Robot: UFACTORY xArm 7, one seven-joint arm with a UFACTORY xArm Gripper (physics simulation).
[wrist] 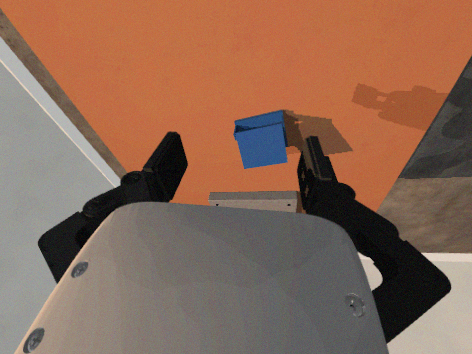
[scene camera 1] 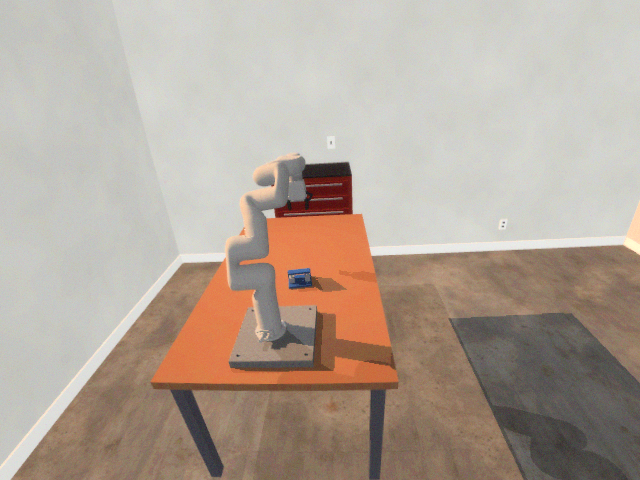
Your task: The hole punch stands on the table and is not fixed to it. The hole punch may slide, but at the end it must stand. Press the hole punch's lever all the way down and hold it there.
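Seen in the pictures: gripper, fingertip midpoint: [wrist: 240,150] [scene camera 1: 298,209]; arm's base, origin of the base link: [scene camera 1: 271,330].
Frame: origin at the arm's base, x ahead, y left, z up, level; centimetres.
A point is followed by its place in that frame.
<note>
The blue hole punch [scene camera 1: 299,279] {y -3.2, x 41.0, z -2.4 cm} [wrist: 263,145] {y -4.0, x 41.2, z 3.1 cm} stands on the orange table [scene camera 1: 320,242] {y -7.7, x 86.2, z -3.6 cm} [wrist: 150,65] {y 21.4, x 57.4, z -3.6 cm}, a little beyond the robot's base. In the wrist view its broad blue top faces the camera, with a narrow dark gap along its far left edge; how far the lever is down I cannot tell. My gripper [scene camera 1: 298,205] {y -1.8, x 60.1, z 29.2 cm} [wrist: 240,150] {y -1.8, x 60.1, z 29.2 cm} is open and empty. It hangs high above the table and touches nothing. In the wrist view the hole punch shows between the two black fingers, well below them and nearer the right one.
The grey base plate [scene camera 1: 273,356] {y -4.8, x -13.6, z -0.2 cm} [wrist: 252,196] {y -1.2, x 15.5, z -1.3 cm} carries the arm at the table's near end. A red drawer cabinet [scene camera 1: 333,191] stands behind the table's far edge. A dark mat [scene camera 1: 547,361] lies on the floor to the right.
</note>
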